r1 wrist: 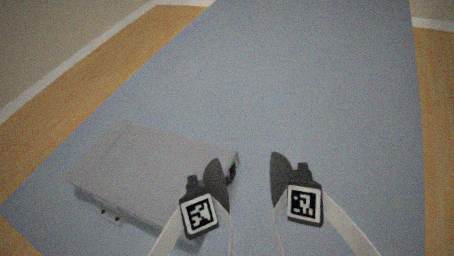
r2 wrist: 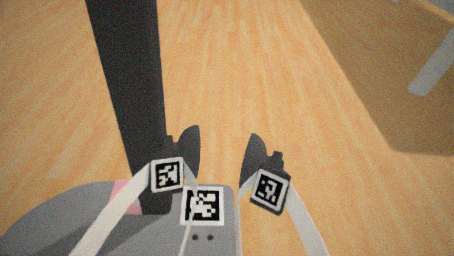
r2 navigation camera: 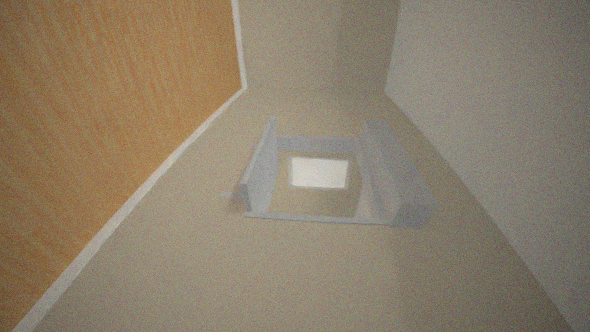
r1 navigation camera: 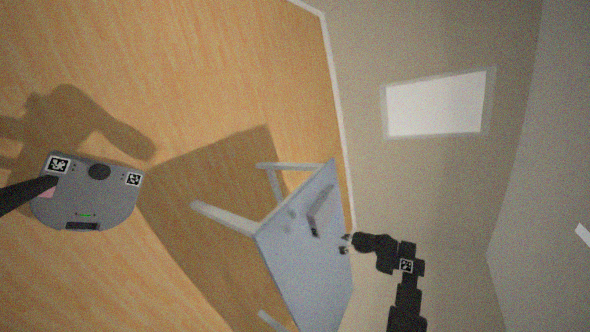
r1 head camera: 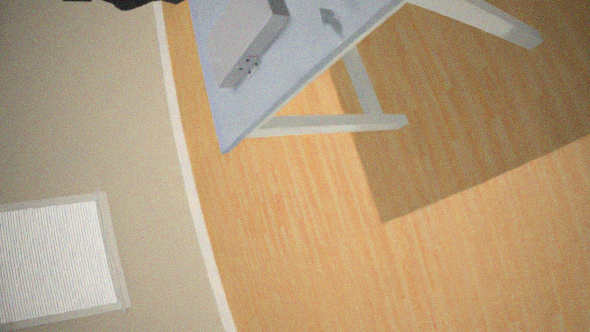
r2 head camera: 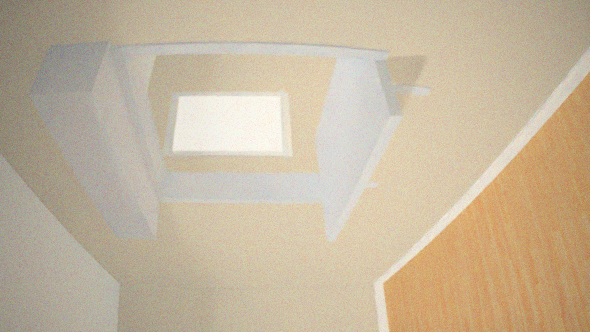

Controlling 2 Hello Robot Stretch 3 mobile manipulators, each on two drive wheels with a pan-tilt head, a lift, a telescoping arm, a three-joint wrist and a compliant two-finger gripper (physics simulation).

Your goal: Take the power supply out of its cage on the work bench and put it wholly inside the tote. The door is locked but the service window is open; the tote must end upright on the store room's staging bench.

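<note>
A flat grey box (r1 head camera: 240, 30) (r1 navigation camera: 320, 201) (r1 wrist: 145, 170) lies on the blue-grey bench (r1 head camera: 287, 55) (r1 navigation camera: 300, 270) (r1 wrist: 325, 100). A dotted bracket (r1 head camera: 248, 65) (r1 wrist: 111, 215) is on its side and a black-green part (r1 wrist: 232, 171) is at one end. I cannot tell cage from power supply. The r1 gripper (r1 navigation camera: 345, 244) (r1 wrist: 247, 162) is open; in the r1 wrist view its left finger overlaps the box's end and bench top shows between the fingers. The r2 gripper (r2 wrist: 224, 135) is open, with floor between its fingertips. The tote does not show.
A grey robot base (r1 navigation camera: 85, 197) stands on the floor near the bench; another base (r2 wrist: 150, 232) and a black mast (r2 wrist: 132, 100) are beside the r2 gripper. A pale frame (r2 head camera: 350, 125) (r2 navigation camera: 262, 170) surrounds a bright pane (r2 head camera: 227, 122) (r2 navigation camera: 320, 172). A leg (r2 wrist: 432, 72) shows at right.
</note>
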